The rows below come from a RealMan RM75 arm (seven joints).
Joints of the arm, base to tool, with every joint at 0 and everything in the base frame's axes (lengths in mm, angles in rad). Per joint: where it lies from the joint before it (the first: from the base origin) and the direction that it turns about. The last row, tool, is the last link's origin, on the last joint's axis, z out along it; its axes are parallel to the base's.
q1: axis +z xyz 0 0 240.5
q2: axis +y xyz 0 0 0
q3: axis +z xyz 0 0 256
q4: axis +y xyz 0 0 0
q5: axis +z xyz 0 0 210
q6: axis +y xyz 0 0 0
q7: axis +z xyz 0 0 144
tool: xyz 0 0 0
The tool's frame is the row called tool.
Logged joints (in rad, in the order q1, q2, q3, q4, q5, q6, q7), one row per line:
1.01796 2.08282 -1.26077 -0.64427 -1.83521 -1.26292 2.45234
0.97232 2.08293 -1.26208 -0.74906 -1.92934 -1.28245 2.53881
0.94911 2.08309 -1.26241 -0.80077 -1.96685 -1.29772 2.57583
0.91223 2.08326 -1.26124 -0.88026 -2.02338 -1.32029 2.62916
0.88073 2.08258 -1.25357 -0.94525 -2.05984 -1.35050 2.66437
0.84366 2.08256 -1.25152 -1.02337 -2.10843 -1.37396 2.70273
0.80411 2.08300 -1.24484 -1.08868 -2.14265 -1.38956 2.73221
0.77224 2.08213 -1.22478 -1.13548 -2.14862 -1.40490 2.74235
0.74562 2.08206 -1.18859 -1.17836 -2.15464 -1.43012 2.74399
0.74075 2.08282 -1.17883 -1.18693 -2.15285 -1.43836 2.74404
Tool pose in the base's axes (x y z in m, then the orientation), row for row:
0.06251 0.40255 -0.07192 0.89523 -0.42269 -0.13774 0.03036
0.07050 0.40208 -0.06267 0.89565 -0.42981 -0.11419 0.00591
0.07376 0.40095 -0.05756 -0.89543 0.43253 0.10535 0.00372
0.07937 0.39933 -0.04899 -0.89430 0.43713 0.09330 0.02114
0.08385 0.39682 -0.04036 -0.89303 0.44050 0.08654 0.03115
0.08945 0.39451 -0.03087 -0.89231 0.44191 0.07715 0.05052
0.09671 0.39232 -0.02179 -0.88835 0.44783 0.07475 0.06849
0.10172 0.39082 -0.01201 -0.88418 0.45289 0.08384 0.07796
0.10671 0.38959 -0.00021 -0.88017 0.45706 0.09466 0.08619
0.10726 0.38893 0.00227 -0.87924 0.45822 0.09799 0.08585
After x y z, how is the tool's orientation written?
As a quaternion, x y z w.
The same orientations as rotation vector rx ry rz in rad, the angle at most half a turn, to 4 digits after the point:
2.7594 -1.3029 -0.4246
2.8032 -1.3452 -0.3574
-2.8064 1.3556 0.3302
-2.7723 1.3551 0.2892
-2.7512 1.3571 0.2666
-2.7165 1.3453 0.2349
-2.6753 1.3487 0.2251
-2.6478 1.3562 0.2511
-2.6230 1.3621 0.2821
-2.6207 1.3658 0.2921

